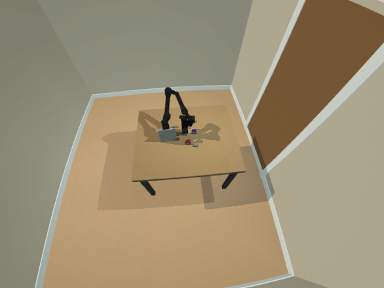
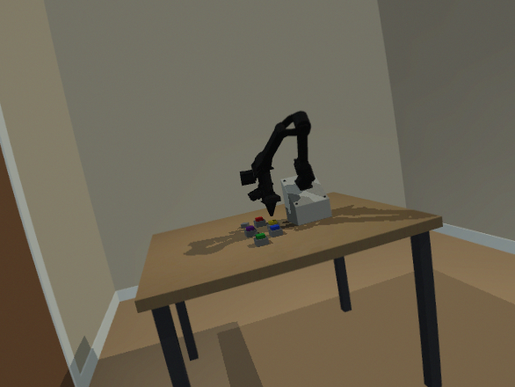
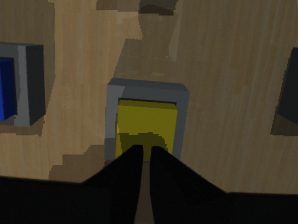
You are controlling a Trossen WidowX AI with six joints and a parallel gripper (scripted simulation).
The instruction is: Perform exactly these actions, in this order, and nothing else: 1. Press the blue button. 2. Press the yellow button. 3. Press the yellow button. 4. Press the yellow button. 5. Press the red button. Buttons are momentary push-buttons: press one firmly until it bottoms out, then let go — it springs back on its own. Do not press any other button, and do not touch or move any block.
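The yellow button is 3 cm below my gripper tip. From my gripper tip the other things lie so: blue button: 9 cm to the left, 3 cm below, 3 cm ahead; red button: 12 cm to the right, 3 cm below, 2 cm ahead; purple button: 11 cm ahead, 3 cm below.
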